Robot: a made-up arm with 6 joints.
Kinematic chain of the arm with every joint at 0, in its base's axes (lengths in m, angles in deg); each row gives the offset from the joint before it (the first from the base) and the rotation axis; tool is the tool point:
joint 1: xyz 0 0 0.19 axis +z
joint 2: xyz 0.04 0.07 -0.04 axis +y
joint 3: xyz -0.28 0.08 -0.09 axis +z
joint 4: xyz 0.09 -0.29 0 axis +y
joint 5: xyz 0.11 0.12 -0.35 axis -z
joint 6: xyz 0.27 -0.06 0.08 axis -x
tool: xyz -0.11 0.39 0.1
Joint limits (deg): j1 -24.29..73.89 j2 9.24..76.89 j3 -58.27..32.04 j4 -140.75..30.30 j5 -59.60..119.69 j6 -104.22..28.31
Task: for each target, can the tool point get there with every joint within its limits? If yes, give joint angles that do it. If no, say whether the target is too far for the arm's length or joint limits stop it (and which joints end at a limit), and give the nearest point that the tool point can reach.
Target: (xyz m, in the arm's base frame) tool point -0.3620 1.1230 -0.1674
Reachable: no: joint limits stop it (at a limit: joint 1, joint 3, joint 6) | nearest point -0.2345 0.5783 -0.0376 | short by 0.574 m
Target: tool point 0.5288 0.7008 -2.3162
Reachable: no: too far | nearest point 0.0840 0.2161 -0.4900 | short by 1.941 m
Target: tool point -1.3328 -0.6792 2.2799
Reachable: no: too far | nearest point -0.3659 -0.1865 0.7785 | short by 1.852 m
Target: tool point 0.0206 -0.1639 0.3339
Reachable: yes | joints 6.19 66.19 -3.07 9.67 102.71 -77.81
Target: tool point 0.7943 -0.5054 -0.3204
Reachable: no: joint limits stop it (at a limit: joint 1, joint 2, joint 6) | nearest point 0.4479 -0.3973 -0.1562 | short by 0.398 m
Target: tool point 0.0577 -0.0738 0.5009
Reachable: yes | joints 49.66 46.15 5.59 -98.42 59.16 -47.00
